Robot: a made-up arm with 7 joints. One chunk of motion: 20 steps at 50 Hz.
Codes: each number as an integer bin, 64 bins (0 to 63) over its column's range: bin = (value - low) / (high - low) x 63, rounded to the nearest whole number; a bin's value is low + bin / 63 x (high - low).
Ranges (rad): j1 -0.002..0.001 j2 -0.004..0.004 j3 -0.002..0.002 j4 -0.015..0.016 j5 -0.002..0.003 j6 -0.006..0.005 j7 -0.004..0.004
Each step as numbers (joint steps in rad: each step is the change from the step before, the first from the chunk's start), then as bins.
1 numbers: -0.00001 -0.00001 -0.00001 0.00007 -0.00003 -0.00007 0.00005
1 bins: 42 31 31 31 25 34 32
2 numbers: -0.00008 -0.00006 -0.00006 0.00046 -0.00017 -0.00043 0.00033
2 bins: 40 31 31 31 23 32 34
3 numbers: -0.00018 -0.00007 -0.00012 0.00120 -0.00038 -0.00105 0.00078
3 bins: 38 31 30 33 20 28 38
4 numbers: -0.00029 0.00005 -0.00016 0.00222 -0.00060 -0.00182 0.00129
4 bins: 36 32 29 35 18 24 42
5 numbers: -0.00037 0.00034 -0.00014 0.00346 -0.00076 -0.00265 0.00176
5 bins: 34 34 29 38 16 19 45
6 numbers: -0.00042 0.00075 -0.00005 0.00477 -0.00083 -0.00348 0.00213
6 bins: 33 37 31 40 15 14 48
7 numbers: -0.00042 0.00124 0.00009 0.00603 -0.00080 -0.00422 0.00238
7 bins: 33 41 33 43 15 10 50
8 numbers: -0.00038 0.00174 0.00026 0.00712 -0.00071 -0.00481 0.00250
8 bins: 34 45 36 45 16 7 51
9 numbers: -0.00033 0.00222 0.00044 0.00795 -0.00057 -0.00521 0.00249
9 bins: 35 49 38 47 18 5 51
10 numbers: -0.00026 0.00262 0.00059 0.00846 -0.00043 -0.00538 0.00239
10 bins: 37 52 41 48 20 4 50
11 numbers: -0.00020 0.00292 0.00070 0.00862 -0.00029 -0.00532 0.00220
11 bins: 38 54 43 48 22 4 49
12 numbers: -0.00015 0.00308 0.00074 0.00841 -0.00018 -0.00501 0.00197
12 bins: 39 56 43 48 23 6 47
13 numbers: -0.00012 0.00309 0.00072 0.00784 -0.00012 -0.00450 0.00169
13 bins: 39 56 43 46 24 9 45
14 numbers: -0.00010 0.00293 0.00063 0.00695 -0.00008 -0.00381 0.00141
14 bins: 40 55 41 45 24 13 43
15 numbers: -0.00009 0.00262 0.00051 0.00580 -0.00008 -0.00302 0.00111
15 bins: 40 52 40 42 24 17 40
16 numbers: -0.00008 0.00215 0.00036 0.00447 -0.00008 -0.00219 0.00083
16 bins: 40 48 37 40 24 22 38
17 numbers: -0.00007 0.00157 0.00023 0.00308 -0.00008 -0.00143 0.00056
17 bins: 41 44 35 37 24 26 36
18 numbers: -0.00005 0.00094 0.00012 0.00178 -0.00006 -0.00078 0.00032
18 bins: 41 39 33 34 24 30 34
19 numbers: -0.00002 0.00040 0.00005 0.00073 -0.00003 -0.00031 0.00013
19 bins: 42 35 32 32 25 33 33
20 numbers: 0.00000 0.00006 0.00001 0.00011 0.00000 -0.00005 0.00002
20 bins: 42 32 32 31 25 34 32
